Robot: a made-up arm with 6 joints. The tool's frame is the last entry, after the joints.
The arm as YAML. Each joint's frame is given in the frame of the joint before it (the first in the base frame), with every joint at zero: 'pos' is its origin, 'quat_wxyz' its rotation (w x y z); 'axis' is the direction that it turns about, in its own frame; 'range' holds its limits. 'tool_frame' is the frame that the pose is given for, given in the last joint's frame.
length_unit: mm
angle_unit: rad
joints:
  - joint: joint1
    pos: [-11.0, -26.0, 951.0]
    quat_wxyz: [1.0, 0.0, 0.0, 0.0]
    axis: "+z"
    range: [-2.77, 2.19]
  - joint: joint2
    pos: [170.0, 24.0, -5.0]
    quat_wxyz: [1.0, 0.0, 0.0, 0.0]
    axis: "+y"
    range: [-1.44, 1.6]
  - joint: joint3
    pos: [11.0, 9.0, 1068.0]
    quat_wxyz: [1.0, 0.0, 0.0, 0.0]
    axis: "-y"
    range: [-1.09, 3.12]
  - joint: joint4
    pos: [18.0, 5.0, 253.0]
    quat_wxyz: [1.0, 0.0, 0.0, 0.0]
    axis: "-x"
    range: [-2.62, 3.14]
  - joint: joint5
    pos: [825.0, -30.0, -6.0]
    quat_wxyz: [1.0, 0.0, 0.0, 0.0]
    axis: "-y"
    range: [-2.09, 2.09]
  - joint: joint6
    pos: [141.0, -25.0, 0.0]
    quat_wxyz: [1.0, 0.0, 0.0, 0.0]
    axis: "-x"
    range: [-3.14, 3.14]
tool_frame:
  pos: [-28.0, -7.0, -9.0]
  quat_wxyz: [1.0, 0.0, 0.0, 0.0]
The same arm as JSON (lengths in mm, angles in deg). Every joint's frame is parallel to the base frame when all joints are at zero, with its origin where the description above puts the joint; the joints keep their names.
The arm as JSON. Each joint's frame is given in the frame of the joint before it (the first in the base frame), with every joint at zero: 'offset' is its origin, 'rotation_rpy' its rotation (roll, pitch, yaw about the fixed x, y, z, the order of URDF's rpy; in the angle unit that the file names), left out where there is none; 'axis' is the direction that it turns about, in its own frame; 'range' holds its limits. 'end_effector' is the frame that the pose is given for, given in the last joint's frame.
{
  "length_unit": "mm",
  "angle_unit": "deg",
  "chain": [
    {
      "id": "joint1",
      "offset": [
        -11.0,
        -26.0,
        951.0
      ],
      "axis": [
        0.0,
        0.0,
        1.0
      ],
      "range": [
        -158.71,
        125.48
      ]
    },
    {
      "id": "joint2",
      "offset": [
        170.0,
        24.0,
        -5.0
      ],
      "axis": [
        0.0,
        1.0,
        0.0
      ],
      "range": [
        -82.51,
        91.67
      ]
    },
    {
      "id": "joint3",
      "offset": [
        11.0,
        9.0,
        1068.0
      ],
      "axis": [
        0.0,
        -1.0,
        0.0
      ],
      "range": [
        -62.45,
        178.76
      ]
    },
    {
      "id": "joint4",
      "offset": [
        18.0,
        5.0,
        253.0
      ],
      "axis": [
        -1.0,
        0.0,
        0.0
      ],
      "range": [
        -150.11,
        179.91
      ]
    },
    {
      "id": "joint5",
      "offset": [
        825.0,
        -30.0,
        -6.0
      ],
      "axis": [
        0.0,
        -1.0,
        0.0
      ],
      "range": [
        -119.75,
        119.75
      ]
    },
    {
      "id": "joint6",
      "offset": [
        141.0,
        -25.0,
        0.0
      ],
      "axis": [
        -1.0,
        0.0,
        0.0
      ],
      "range": [
        -179.91,
        179.91
      ]
    }
  ],
  "end_effector": {
    "offset": [
      -28.0,
      -7.0,
      -9.0
    ]
  }
}

